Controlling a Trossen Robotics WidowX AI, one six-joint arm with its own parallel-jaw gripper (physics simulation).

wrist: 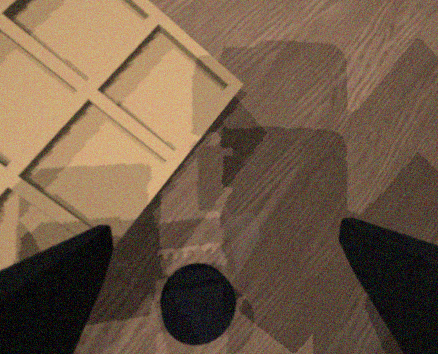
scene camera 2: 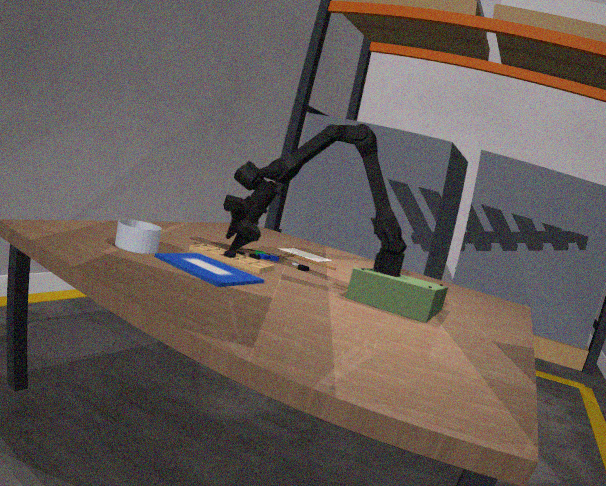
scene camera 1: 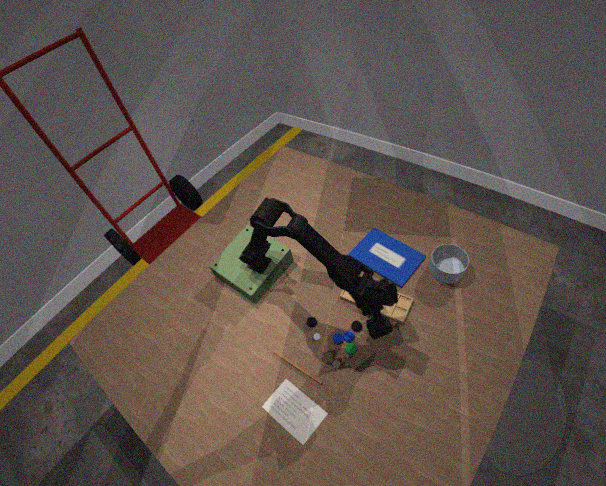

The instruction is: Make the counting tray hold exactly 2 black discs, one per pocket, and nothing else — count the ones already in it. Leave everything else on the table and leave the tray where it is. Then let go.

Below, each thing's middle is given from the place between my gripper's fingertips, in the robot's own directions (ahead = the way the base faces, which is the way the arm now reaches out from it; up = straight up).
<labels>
Now: the wooden counting tray (scene camera 2: 251, 264) 60 mm behind my hand, 70 mm to the left of it and 20 mm below it. From my hand the other things lie so: grey bowl (scene camera 2: 135, 236) 110 mm ahead, 290 mm to the left, 10 mm above.
</labels>
